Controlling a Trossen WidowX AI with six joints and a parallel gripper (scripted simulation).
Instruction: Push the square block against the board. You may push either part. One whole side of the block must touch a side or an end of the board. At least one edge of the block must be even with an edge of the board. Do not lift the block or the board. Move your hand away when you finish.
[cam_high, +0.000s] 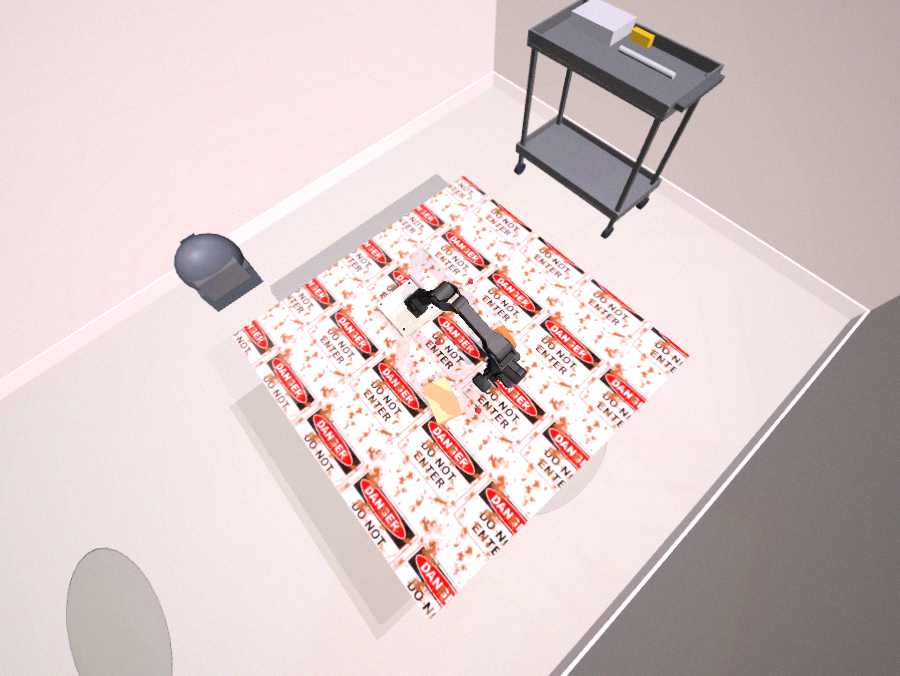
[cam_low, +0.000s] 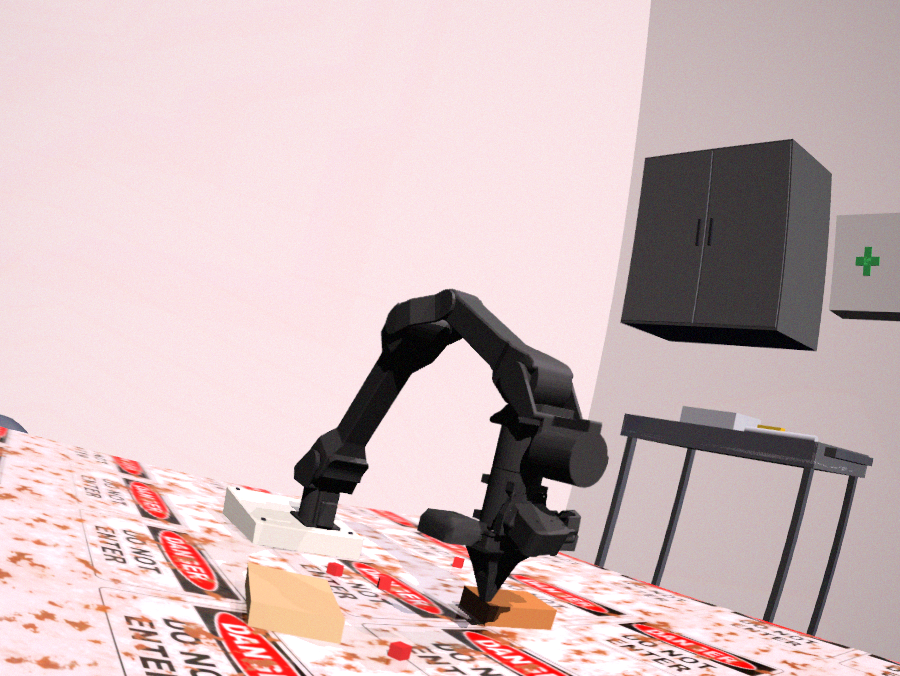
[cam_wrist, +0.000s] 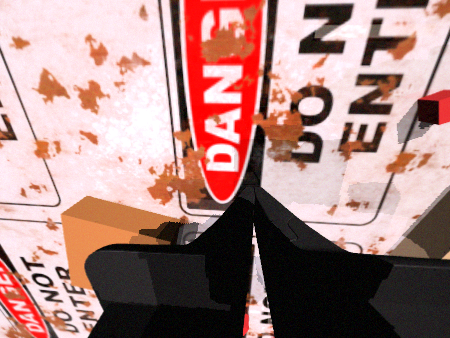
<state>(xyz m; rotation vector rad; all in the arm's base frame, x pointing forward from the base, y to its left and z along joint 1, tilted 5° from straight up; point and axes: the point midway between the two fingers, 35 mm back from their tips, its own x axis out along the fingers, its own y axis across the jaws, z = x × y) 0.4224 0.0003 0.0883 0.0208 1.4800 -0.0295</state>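
My gripper tip is now 100 mm past the orange square block, 130 mm to the right of it and 40 mm above it. The rest, counted from my gripper tip: pale yellow board 90 mm behind, 200 mm to the right, 40 mm below.
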